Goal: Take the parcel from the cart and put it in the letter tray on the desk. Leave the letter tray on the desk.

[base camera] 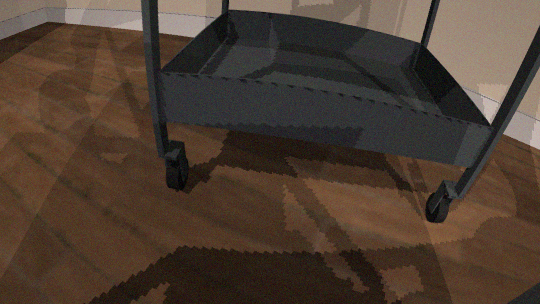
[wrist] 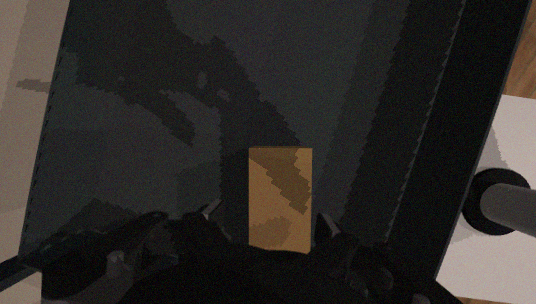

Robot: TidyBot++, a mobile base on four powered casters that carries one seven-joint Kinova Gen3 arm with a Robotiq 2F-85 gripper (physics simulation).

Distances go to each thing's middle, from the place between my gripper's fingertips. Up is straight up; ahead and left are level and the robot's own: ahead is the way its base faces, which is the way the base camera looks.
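Cardboard parcel [wrist: 280,177]: 4 cm below my hand, 1 cm to the left of it and 1 cm behind it.
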